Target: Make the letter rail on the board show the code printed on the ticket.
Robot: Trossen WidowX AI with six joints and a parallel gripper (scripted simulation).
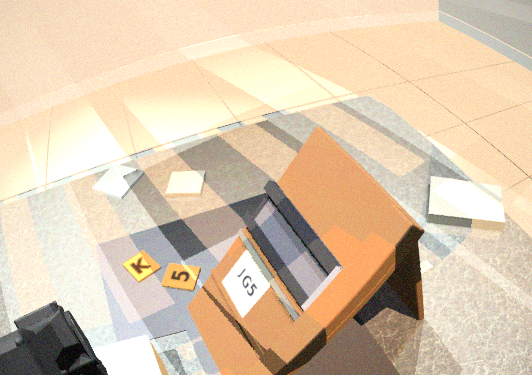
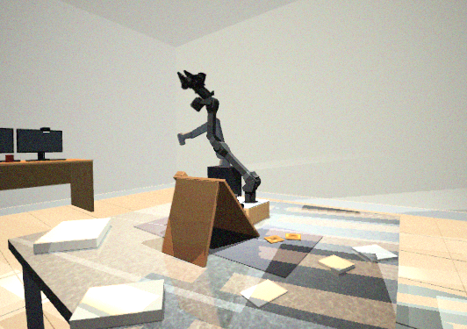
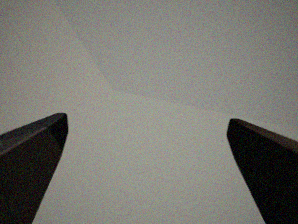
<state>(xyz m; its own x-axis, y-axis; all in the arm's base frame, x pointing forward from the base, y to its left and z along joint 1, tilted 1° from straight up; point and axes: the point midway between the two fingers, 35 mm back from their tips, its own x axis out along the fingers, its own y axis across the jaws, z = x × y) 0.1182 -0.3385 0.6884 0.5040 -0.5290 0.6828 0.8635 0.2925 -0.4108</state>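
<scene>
My gripper tip is 90 mm short of the 5 tile, 590 mm to the right of it and 790 mm above it. From my gripper tip the other things lie so: white ticket 160 mm ahead, 440 mm to the left, 700 mm below; then dark mat 80 mm ahead, 340 mm to the left, 800 mm below; then white block 650 mm ahead, 460 mm to the left, 790 mm below.
</scene>
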